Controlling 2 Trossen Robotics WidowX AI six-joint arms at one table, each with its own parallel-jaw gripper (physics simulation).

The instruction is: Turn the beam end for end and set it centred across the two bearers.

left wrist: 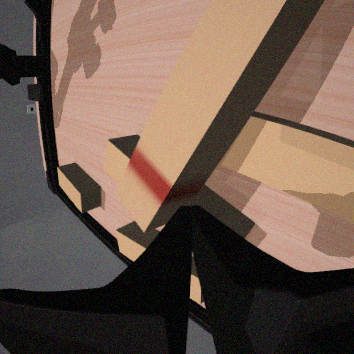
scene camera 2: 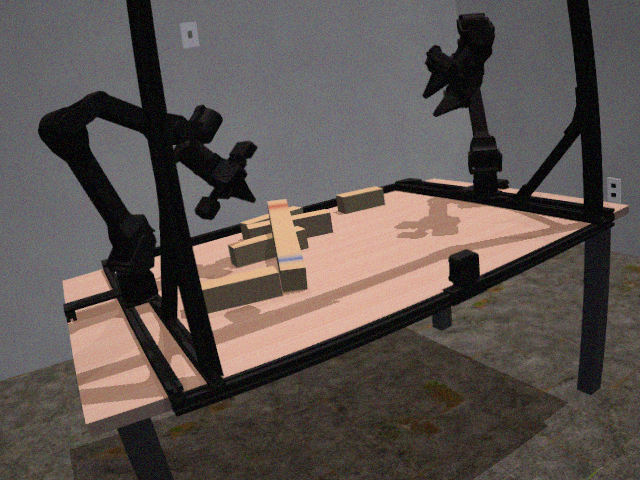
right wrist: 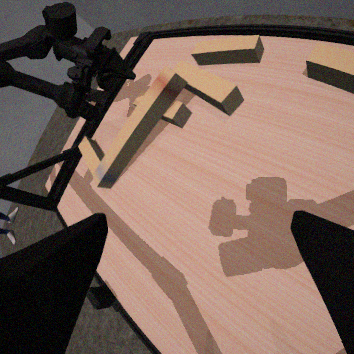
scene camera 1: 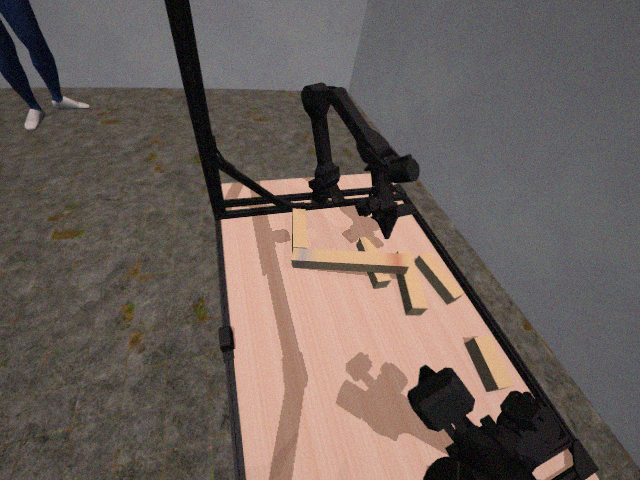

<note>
The left gripper (scene camera 2: 254, 201) is shut, holding nothing. Also in view: a beam (scene camera 1: 396, 263). The right gripper (scene camera 1: 439, 388) is open, with nothing in its grasp.
The beam shows as well in the left wrist view (left wrist: 229, 62), in scene camera 2 (scene camera 2: 292, 270) and in the right wrist view (right wrist: 166, 86). The left gripper shows as well in the left wrist view (left wrist: 188, 214), in the right wrist view (right wrist: 134, 77) and in scene camera 1 (scene camera 1: 387, 238). The right gripper is seen too in scene camera 2 (scene camera 2: 429, 107) and in the right wrist view (right wrist: 201, 222).
</note>
